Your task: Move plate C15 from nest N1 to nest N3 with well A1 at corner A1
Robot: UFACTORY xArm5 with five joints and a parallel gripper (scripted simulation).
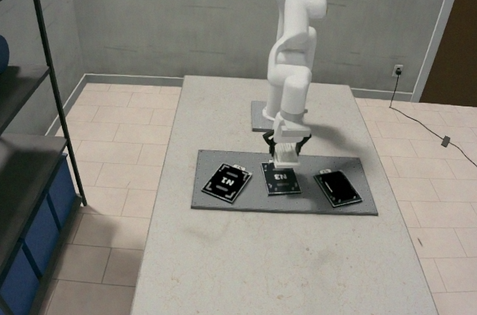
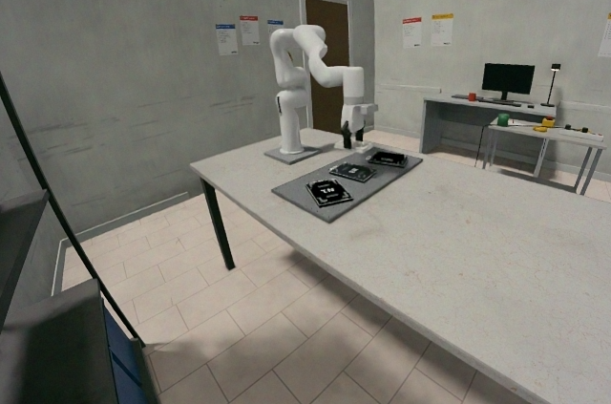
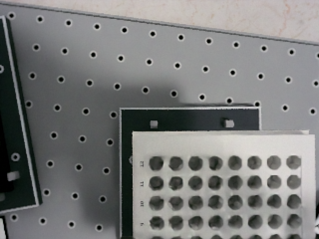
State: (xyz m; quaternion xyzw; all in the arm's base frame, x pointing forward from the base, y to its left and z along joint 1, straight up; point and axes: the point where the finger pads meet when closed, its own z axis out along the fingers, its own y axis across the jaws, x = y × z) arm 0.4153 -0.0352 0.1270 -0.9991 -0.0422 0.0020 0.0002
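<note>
The nest N3 lies 13 cm below my hand. Round my hand: black plate: 5 cm ahead, 21 cm to the left, 11 cm below; then white plate: 1 cm below.
</note>
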